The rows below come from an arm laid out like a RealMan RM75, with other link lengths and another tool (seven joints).
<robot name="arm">
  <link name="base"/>
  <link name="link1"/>
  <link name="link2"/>
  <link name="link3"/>
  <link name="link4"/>
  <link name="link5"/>
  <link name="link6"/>
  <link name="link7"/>
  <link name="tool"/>
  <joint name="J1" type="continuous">
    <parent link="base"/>
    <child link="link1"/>
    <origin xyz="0 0 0.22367" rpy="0 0 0"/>
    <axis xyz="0 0 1"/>
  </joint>
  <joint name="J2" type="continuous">
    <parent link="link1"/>
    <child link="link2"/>
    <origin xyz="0 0 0" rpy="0 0 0"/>
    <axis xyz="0 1 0"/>
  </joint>
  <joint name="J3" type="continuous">
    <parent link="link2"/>
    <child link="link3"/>
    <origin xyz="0 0 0.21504" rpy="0 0 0"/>
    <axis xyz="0 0 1"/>
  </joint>
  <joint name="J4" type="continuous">
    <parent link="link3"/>
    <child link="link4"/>
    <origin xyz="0 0 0" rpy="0 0 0"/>
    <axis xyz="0 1 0"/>
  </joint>
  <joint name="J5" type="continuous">
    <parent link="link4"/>
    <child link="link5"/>
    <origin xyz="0 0 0.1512" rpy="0 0 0"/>
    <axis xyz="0 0 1"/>
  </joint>
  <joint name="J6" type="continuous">
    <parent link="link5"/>
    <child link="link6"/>
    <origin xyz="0 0 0" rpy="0 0 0"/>
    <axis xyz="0 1 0"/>
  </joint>
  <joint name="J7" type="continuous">
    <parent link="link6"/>
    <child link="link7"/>
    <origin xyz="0 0 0.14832" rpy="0 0 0"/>
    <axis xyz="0 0 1"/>
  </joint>
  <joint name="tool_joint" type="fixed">
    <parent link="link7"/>
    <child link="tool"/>
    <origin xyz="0.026 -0.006 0.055" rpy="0 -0.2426 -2.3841"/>
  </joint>
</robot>
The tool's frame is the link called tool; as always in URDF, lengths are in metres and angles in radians. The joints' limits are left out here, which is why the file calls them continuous.
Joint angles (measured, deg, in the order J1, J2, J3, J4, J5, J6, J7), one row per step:
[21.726 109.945 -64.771 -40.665 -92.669 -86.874 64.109]
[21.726 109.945 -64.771 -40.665 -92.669 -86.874 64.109]
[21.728 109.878 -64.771 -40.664 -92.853 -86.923 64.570]
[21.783 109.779 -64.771 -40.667 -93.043 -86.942 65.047]
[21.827 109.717 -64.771 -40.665 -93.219 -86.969 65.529]
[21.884 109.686 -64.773 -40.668 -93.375 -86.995 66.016]
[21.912 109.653 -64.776 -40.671 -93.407 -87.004 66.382]
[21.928 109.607 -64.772 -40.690 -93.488 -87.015 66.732]
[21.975 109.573 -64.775 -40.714 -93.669 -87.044 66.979]
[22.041 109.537 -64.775 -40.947 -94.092 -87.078 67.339]
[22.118 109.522 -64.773 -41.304 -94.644 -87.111 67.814]
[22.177 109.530 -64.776 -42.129 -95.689 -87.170 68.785]
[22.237 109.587 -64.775 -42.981 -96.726 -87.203 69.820]
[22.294 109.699 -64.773 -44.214 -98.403 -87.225 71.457]
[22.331 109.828 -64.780 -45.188 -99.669 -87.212 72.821]
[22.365 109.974 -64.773 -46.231 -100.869 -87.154 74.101]
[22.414 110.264 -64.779 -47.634 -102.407 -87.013 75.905]
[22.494 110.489 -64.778 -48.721 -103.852 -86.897 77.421]
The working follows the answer.
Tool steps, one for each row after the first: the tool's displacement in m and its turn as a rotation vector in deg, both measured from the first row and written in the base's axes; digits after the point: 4 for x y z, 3 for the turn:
[0.0000 0.0000 0.0000 0.000 0.000 0.000]
[0.0007 -0.0005 0.0000 -0.285 -0.054 -0.378]
[0.0013 -0.0008 0.0002 -0.541 -0.154 -0.730]
[0.0018 -0.0011 0.0002 -0.813 -0.202 -1.098]
[0.0021 -0.0014 0.0000 -1.085 -0.207 -1.454]
[0.0021 -0.0015 0.0001 -1.234 -0.152 -1.740]
[0.0024 -0.0016 0.0002 -1.385 -0.157 -2.013]
[0.0028 -0.0018 0.0002 -1.571 -0.265 -2.151]
[0.0033 -0.0021 0.0001 -1.827 -0.607 -2.197]
[0.0038 -0.0023 0.0000 -2.137 -1.044 -2.235]
[0.0048 -0.0029 -0.0002 -2.681 -1.873 -2.342]
[0.0056 -0.0034 -0.0005 -3.203 -2.663 -2.511]
[0.0075 -0.0044 -0.0011 -4.030 -3.928 -2.958]
[0.0088 -0.0051 -0.0016 -4.633 -4.852 -3.413]
[0.0099 -0.0054 -0.0019 -5.062 -5.771 -3.779]
[0.0109 -0.0055 -0.0025 -5.567 -6.874 -4.381]
[0.0123 -0.0056 -0.0031 -6.027 -7.941 -4.961]

Tool pose at each row, in the base's axes (x y z in m, rotation vector in deg; rounded; the steps above come from the unrounded poses):
[0.2155 0.2694 -0.0360 -69.025 -148.948 -1.487]
[0.2155 0.2694 -0.0360 -69.025 -148.948 -1.487]
[0.2162 0.2688 -0.0360 -69.630 -148.859 -1.226]
[0.2168 0.2686 -0.0358 -70.205 -148.813 -1.024]
[0.2173 0.2683 -0.0358 -70.792 -148.716 -0.773]
[0.2176 0.2680 -0.0359 -71.349 -148.586 -0.493]
[0.2176 0.2679 -0.0359 -71.755 -148.410 -0.322]
[0.2179 0.2678 -0.0358 -72.162 -148.292 -0.182]
[0.2182 0.2675 -0.0358 -72.438 -148.355 -0.033]
[0.2188 0.2673 -0.0359 -72.690 -148.697 0.086]
[0.2193 0.2671 -0.0360 -72.981 -149.142 0.219]
[0.2203 0.2665 -0.0362 -73.564 -149.950 0.409]
[0.2211 0.2660 -0.0364 -74.209 -150.678 0.583]
[0.2230 0.2649 -0.0371 -75.478 -151.723 0.819]
[0.2243 0.2642 -0.0376 -76.581 -152.399 0.965]
[0.2254 0.2640 -0.0378 -77.508 -153.072 0.899]
[0.2264 0.2639 -0.0385 -78.840 -153.764 0.772]
[0.2278 0.2637 -0.0391 -80.124 -154.417 0.609]

